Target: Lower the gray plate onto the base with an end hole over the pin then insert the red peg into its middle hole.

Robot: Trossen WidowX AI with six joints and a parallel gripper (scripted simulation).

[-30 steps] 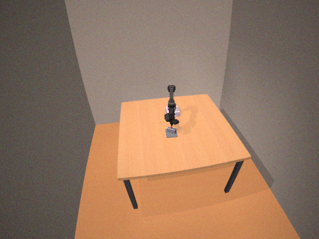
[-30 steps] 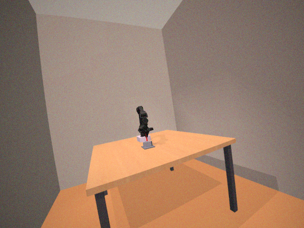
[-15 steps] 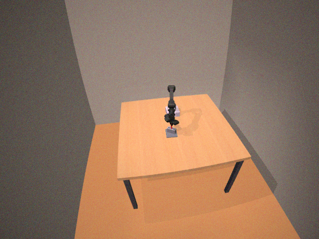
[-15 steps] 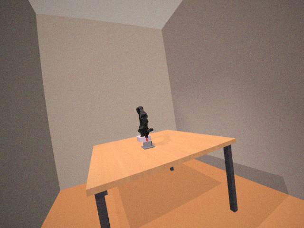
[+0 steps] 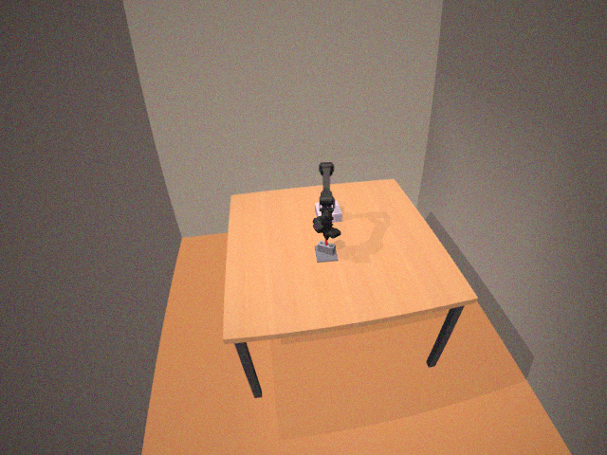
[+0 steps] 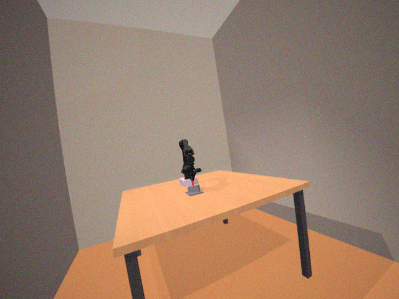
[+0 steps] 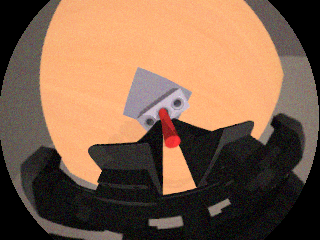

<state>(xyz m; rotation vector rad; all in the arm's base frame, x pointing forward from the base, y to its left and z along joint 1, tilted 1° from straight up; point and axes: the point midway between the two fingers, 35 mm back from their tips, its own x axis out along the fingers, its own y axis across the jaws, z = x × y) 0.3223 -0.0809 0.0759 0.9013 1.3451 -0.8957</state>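
Now: gripper tip 50 mm above the gray plate. From my gripper tip the other things lie so: base (90 mm below, 10 mm to the left, 10 mm ahead).
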